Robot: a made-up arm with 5 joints. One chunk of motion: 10 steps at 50 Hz.
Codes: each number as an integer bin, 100 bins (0 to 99) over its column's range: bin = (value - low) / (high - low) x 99, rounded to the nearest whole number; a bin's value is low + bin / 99 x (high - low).
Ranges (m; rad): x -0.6..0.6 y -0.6..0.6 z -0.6..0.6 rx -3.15..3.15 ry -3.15..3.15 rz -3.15..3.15
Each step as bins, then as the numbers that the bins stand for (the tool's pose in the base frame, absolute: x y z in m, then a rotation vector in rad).
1 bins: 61 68 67 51 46 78
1 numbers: 0.1394 0.2242 0.2121 0.0955 -0.2227 1.8136
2 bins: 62 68 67 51 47 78
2 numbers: 0.1515 0.2242 0.2121 0.0955 -0.1591 1.8136
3 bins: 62 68 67 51 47 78
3 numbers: 0.1515 0.2242 0.2121 0.0955 -0.1591 1.8136
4 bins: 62 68 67 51 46 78
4 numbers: 0.1515 0.2242 0.2121 0.0955 -0.2227 1.8136
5 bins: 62 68 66 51 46 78
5 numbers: 0.1515 0.2242 0.2000 0.0955 -0.2227 1.8136
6 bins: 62 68 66 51 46 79
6 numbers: 0.1515 0.2242 0.2000 0.0955 -0.2227 1.8773
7 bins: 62 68 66 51 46 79
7 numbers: 0.1515 0.2242 0.2000 0.0955 -0.2227 1.8773
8 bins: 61 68 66 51 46 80
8 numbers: 0.1394 0.2242 0.2000 0.0955 -0.2227 1.9409
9 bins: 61 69 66 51 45 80
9 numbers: 0.1394 0.2364 0.2000 0.0955 -0.2864 1.9409
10 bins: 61 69 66 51 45 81
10 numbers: 0.1394 0.2364 0.2000 0.0955 -0.2864 2.0045
